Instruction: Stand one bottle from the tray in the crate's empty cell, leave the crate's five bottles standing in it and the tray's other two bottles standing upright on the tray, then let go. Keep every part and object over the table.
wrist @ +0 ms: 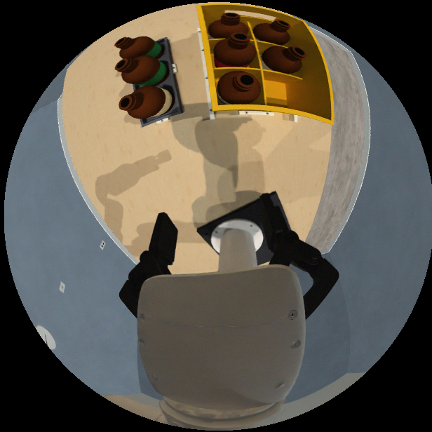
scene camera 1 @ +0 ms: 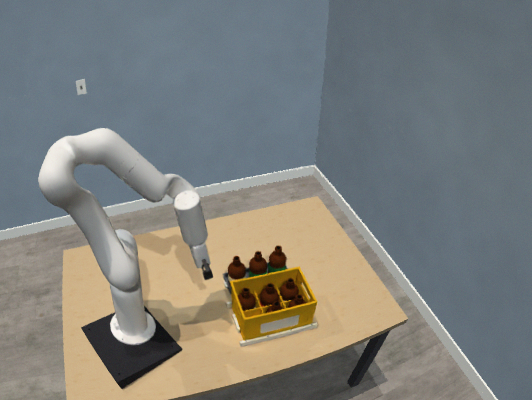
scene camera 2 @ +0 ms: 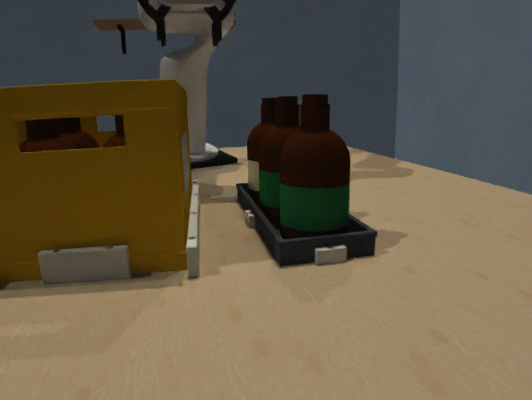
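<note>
The yellow crate (scene camera 1: 251,322) (scene camera 2: 100,200) (wrist: 315,70) stands upright with five brown bottles in its cells. Its empty cell (wrist: 276,92) is at the lower right of the crate in the wrist view, beside a bottle (wrist: 239,87). The dark tray (scene camera 2: 295,252) (wrist: 179,102) holds three upright bottles in a row: a cream-labelled one (scene camera 1: 236,270) (scene camera 2: 254,175) (wrist: 145,102) at the robot's end, a green-labelled one (scene camera 1: 258,265) (wrist: 142,70) in the middle and another green-labelled one (scene camera 1: 277,259) (scene camera 2: 315,205) at the far end. My gripper (scene camera 1: 207,272) (scene camera 2: 190,42) (wrist: 213,213) is open and empty, above the table, on the robot's side of the tray and crate.
White brackets (scene camera 1: 280,334) (scene camera 2: 193,235) edge the crate's base, and small ones (scene camera 2: 330,254) (wrist: 174,68) sit at the tray. The robot's black base plate (scene camera 1: 125,367) stands on the table (scene camera 1: 200,360). A narrow gap separates tray and crate.
</note>
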